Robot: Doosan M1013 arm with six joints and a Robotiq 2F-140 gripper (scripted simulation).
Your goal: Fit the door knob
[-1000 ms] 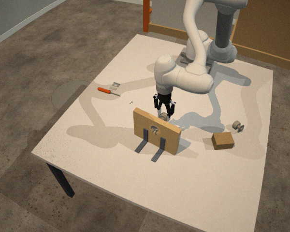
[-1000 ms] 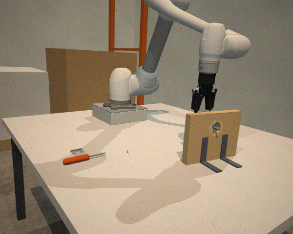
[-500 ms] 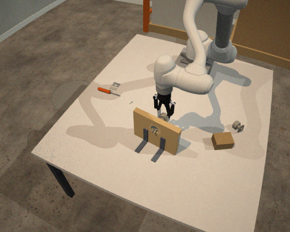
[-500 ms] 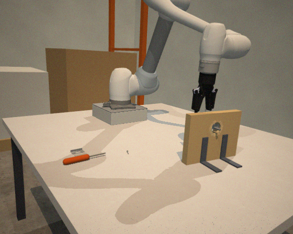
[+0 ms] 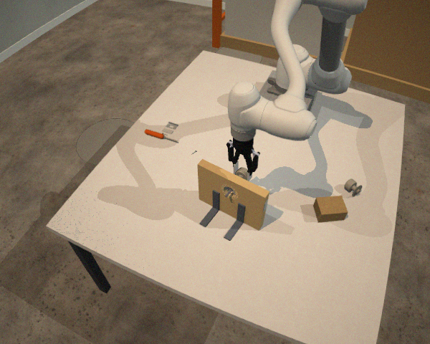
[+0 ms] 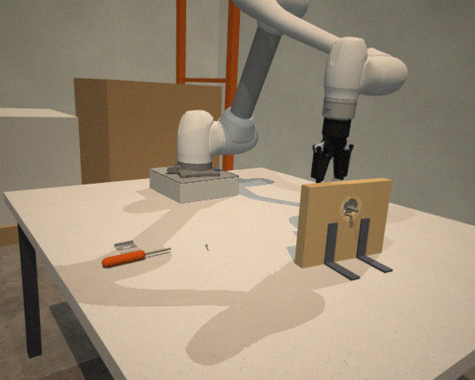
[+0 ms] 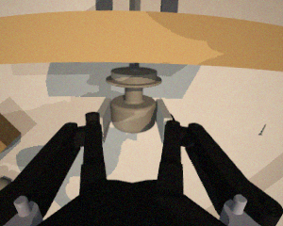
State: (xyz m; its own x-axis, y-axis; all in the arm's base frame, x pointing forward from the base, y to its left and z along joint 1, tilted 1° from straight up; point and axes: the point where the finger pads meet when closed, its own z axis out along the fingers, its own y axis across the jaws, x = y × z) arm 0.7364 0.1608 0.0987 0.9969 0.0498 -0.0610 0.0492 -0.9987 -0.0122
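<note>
The latch socket lies 80 mm ahead of my hand and 30 mm below it. From my hand the other things lie so: door knob: 30 mm below, 30 mm ahead; tiny screw: 340 mm to the right, 180 mm below, 110 mm behind; wooden panel: 80 mm ahead, 50 mm below.
</note>
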